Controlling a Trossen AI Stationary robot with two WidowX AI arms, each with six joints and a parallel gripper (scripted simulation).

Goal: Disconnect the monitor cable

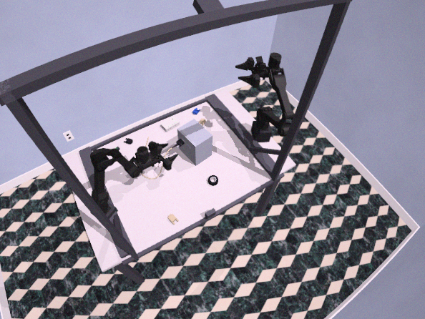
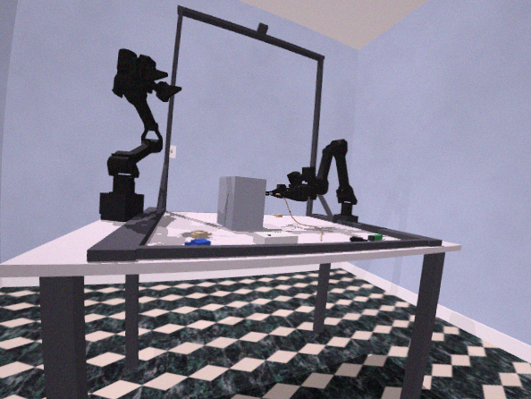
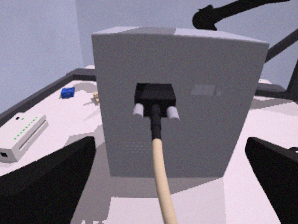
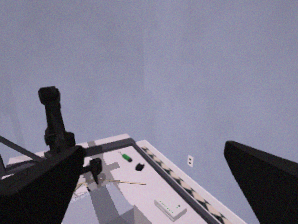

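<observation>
My left gripper is now 10 mm short of the grey box, 170 mm to the left of it and 50 mm above it.
</observation>
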